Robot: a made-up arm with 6 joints.
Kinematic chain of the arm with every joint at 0, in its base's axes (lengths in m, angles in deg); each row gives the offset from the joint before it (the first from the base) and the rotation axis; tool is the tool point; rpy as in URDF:
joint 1: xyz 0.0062 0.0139 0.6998 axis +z
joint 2: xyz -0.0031 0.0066 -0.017 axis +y
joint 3: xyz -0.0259 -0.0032 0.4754 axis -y
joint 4: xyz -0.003 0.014 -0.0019 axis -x
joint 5: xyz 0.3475 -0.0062 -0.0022 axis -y
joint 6: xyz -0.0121 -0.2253 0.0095 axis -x
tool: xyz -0.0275 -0.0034 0.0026 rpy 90 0 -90
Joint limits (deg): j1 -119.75..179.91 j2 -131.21..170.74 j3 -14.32..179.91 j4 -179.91..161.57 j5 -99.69..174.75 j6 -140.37..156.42
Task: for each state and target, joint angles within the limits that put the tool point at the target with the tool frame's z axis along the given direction. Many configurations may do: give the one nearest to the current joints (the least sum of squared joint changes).
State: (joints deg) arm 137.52 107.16 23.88 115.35 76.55 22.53
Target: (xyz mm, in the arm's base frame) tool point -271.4 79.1 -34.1 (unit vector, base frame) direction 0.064 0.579 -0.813
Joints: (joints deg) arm 114.87 144.54 17.30 161.26 110.22 24.16
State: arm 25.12 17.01 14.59 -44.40 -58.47 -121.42
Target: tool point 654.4 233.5 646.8 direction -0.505 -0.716 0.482
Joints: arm 29.77 65.50 50.26 -55.35 -26.79 -121.22
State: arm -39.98 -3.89 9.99 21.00 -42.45 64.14
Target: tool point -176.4 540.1 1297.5 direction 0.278 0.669 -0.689
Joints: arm -90.41 -47.98 48.87 20.06 -52.83 63.95
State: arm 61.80 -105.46 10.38 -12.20 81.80 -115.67
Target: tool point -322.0 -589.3 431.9 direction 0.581 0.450 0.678
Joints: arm 43.05 -131.10 36.68 4.74 55.13 -115.67
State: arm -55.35 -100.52 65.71 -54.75 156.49 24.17
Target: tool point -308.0 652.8 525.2 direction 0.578 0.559 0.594
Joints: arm -72.03 -131.21 54.02 -49.19 107.34 27.36
